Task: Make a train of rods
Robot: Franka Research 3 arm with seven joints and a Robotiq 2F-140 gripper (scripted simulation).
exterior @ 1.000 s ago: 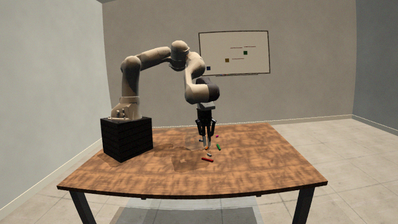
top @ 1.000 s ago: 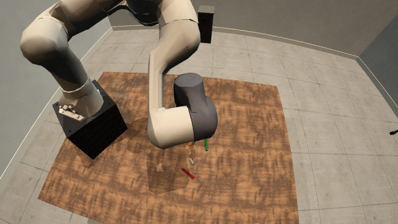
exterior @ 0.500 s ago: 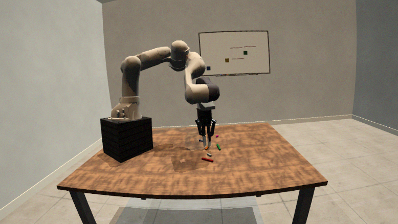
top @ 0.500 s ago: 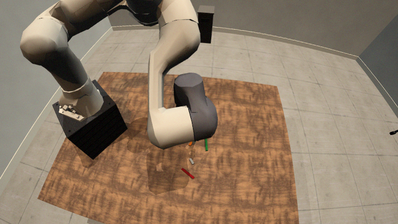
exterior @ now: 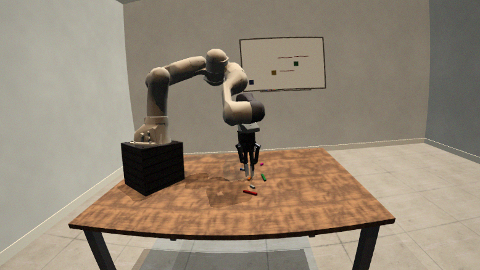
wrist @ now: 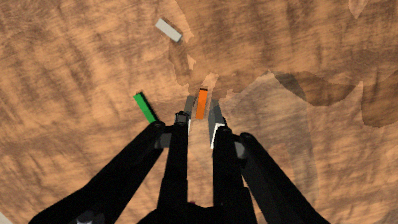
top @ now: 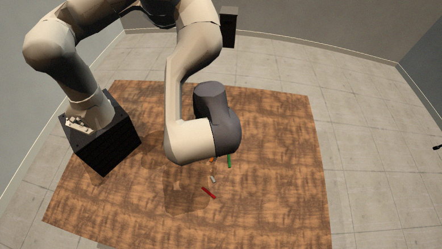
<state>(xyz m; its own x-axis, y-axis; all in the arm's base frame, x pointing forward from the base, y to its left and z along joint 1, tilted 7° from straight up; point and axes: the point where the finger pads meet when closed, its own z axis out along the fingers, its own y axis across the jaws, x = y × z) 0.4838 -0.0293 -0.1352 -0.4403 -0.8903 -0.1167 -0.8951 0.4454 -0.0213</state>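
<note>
Right now my hand is 50 mm above the orange rod. Round my hand: green rod: 70 mm ahead, 50 mm below; then red rod: 10 mm behind, 160 mm to the right, 50 mm below; then blue rod: 40 mm behind, 140 mm to the left, 50 mm below.
</note>
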